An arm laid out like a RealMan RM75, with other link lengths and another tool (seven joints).
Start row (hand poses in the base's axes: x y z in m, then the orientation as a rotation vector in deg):
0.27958 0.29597 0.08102 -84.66 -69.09 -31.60
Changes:
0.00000 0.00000 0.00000 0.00 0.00 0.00
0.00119 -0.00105 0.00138 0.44 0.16 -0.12
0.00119 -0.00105 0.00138 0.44 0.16 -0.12
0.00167 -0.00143 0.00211 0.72 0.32 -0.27
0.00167 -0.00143 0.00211 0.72 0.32 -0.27
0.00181 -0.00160 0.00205 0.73 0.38 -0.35
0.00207 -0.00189 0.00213 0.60 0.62 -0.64
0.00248 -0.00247 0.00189 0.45 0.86 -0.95
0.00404 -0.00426 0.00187 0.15 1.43 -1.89
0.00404 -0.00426 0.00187 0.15 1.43 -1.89
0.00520 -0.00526 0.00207 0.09 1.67 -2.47
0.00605 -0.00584 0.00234 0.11 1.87 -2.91
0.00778 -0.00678 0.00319 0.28 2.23 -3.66
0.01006 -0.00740 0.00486 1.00 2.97 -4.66
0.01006 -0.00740 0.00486 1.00 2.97 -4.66
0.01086 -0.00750 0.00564 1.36 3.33 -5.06
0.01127 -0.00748 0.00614 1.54 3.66 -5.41
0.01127 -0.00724 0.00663 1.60 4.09 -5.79
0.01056 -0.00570 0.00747 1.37 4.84 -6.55
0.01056 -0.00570 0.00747 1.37 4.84 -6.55
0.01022 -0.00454 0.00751 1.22 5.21 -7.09
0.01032 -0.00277 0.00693 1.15 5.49 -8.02
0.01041 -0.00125 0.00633 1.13 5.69 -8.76
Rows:
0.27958 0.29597 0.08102 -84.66 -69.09 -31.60
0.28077 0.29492 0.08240 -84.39 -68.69 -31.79
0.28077 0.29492 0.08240 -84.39 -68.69 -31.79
0.28125 0.29454 0.08313 -84.27 -68.34 -31.91
0.28125 0.29454 0.08313 -84.27 -68.34 -31.91
0.28139 0.29437 0.08307 -84.32 -68.24 -31.92
0.28165 0.29408 0.08315 -84.66 -67.91 -31.85
0.28206 0.29350 0.08291 -85.02 -67.58 -31.79
0.28362 0.29171 0.08289 -85.96 -66.62 -31.81
0.28362 0.29171 0.08289 -85.96 -66.62 -31.81
0.28478 0.29071 0.08309 -86.42 -66.06 -31.97
0.28563 0.29013 0.08336 -86.72 -65.59 -32.12
0.28736 0.28919 0.08421 -87.11 -64.72 -32.42
0.28964 0.28857 0.08588 -87.22 -63.14 -32.87
0.28964 0.28857 0.08588 -87.22 -63.14 -32.87
0.29044 0.28847 0.08666 -87.21 -62.43 -33.03
0.29085 0.28849 0.08716 -87.32 -61.85 -33.10
0.29085 0.28873 0.08765 -87.55 -61.23 -33.03
0.29014 0.29027 0.08849 -88.30 -60.20 -32.81
0.29014 0.29027 0.08849 -88.30 -60.20 -32.81
0.28980 0.29143 0.08853 -88.81 -59.60 -32.79
0.28990 0.29320 0.08795 -89.48 -58.75 -33.14
0.28999 0.29472 0.08735 -89.98 -58.07 -33.46

